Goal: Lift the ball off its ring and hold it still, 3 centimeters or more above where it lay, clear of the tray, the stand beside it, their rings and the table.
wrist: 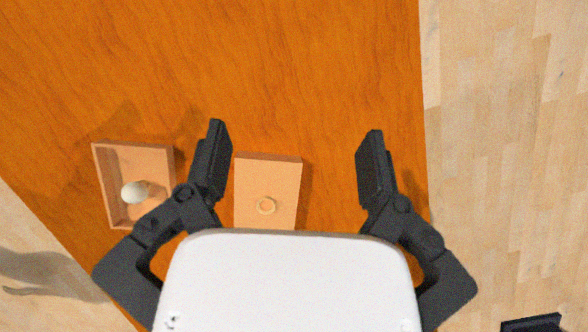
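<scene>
A pale ball [135, 192] sits inside the open tray [172, 160] at the left of the wrist view; its ring is hidden beneath it. To the right of the tray is a flat-topped stand [267, 175] with an empty tan ring [266, 205] on its top. My gripper [295, 137] is open, with nothing between its fingers. It hangs above the table, its left finger over the gap between tray and stand, and the ball lies to the left of that finger. The lower edge of the stand is hidden by the white gripper body.
The orange wooden table [300, 65] runs under the tray and stand. Its right edge lies just beyond my right finger, with light wood floor [500, 150] past it. Another table edge runs diagonally at lower left. A dark object [532, 322] shows at the bottom right.
</scene>
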